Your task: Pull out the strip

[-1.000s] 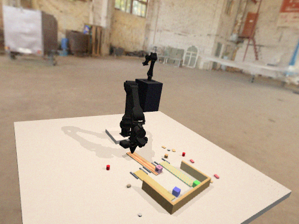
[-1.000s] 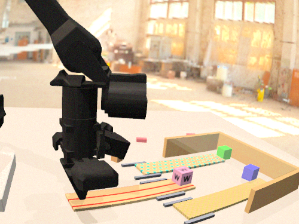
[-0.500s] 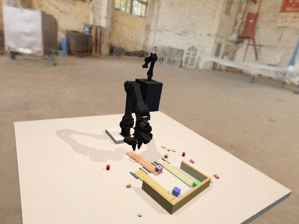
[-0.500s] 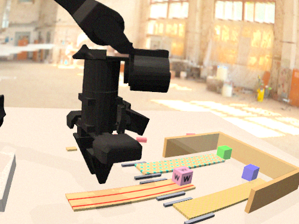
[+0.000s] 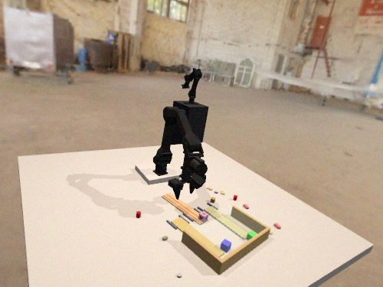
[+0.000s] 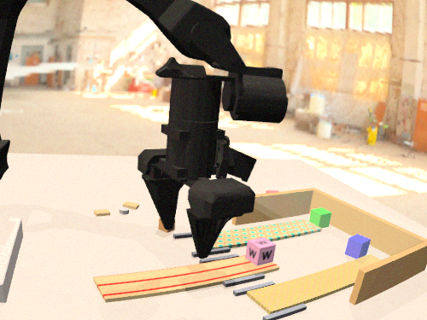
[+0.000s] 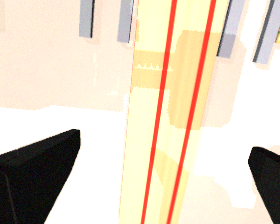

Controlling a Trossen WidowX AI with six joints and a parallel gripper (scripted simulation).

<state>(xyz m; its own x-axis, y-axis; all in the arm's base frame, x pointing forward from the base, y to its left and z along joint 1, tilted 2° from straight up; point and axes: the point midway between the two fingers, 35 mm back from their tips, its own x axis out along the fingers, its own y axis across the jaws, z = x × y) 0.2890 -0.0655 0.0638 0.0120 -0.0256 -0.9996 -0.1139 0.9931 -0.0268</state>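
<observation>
My gripper tip is now 40 mm short of the orange cube, 170 mm to the right of it and 50 mm above it.
</observation>
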